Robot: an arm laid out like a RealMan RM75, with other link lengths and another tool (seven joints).
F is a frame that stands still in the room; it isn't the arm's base.
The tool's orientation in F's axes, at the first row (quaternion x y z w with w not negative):
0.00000, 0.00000, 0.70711, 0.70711
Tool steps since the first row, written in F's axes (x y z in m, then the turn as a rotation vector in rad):
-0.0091, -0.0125, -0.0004, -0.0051, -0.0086, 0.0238
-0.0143, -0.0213, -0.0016, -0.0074, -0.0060, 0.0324
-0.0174, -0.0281, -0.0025, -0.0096, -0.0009, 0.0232
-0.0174, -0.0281, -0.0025, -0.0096, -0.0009, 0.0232
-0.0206, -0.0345, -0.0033, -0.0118, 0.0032, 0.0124
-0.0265, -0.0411, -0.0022, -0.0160, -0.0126, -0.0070
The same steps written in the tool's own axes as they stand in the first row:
-0.0125, 0.0091, -0.0004, -0.0086, 0.0051, 0.0238
-0.0213, 0.0143, -0.0016, -0.0060, 0.0074, 0.0324
-0.0281, 0.0174, -0.0025, -0.0009, 0.0096, 0.0232
-0.0281, 0.0174, -0.0025, -0.0009, 0.0096, 0.0232
-0.0345, 0.0206, -0.0033, 0.0032, 0.0118, 0.0124
-0.0411, 0.0265, -0.0022, -0.0126, 0.0160, -0.0070

